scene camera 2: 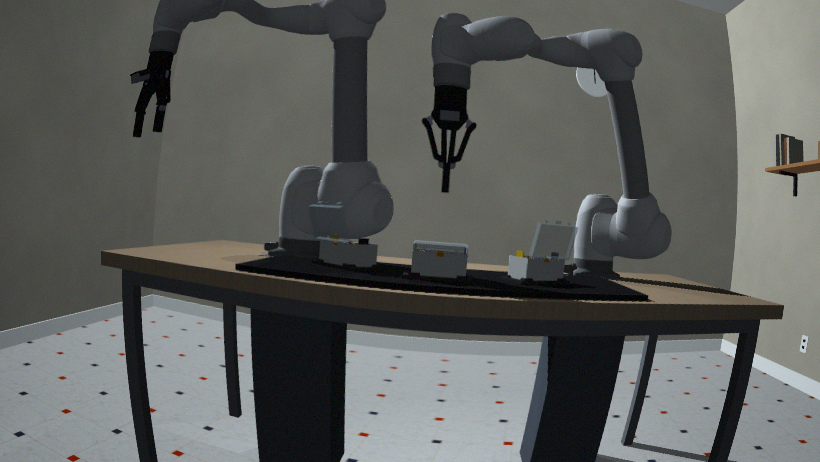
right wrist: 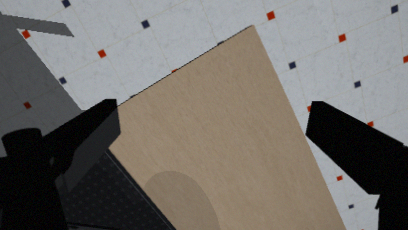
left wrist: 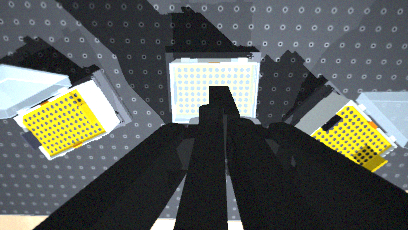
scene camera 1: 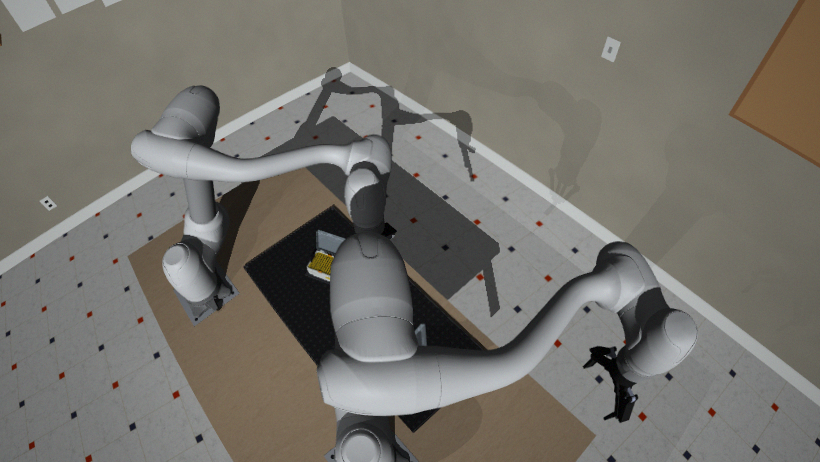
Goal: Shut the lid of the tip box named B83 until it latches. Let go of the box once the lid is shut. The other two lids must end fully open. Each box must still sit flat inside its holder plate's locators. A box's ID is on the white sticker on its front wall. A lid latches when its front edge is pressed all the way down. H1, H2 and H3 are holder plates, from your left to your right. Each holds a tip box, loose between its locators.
Labels:
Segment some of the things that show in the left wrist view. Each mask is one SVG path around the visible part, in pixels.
The left gripper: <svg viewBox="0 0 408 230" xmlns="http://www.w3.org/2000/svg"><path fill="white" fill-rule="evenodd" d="M32 229L151 230L186 175L173 230L228 230L225 159L227 159L227 176L230 174L243 230L408 230L408 192L291 124L275 122L271 123L269 128L263 128L257 118L240 116L229 86L209 86L209 104L199 107L199 117L191 118L188 128L183 124L175 122L161 126Z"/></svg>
A tip box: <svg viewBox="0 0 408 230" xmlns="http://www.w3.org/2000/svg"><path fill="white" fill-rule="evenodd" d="M260 63L247 57L175 59L169 63L172 121L175 123L189 123L191 118L199 117L199 107L209 104L209 86L229 86L240 116L255 118Z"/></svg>

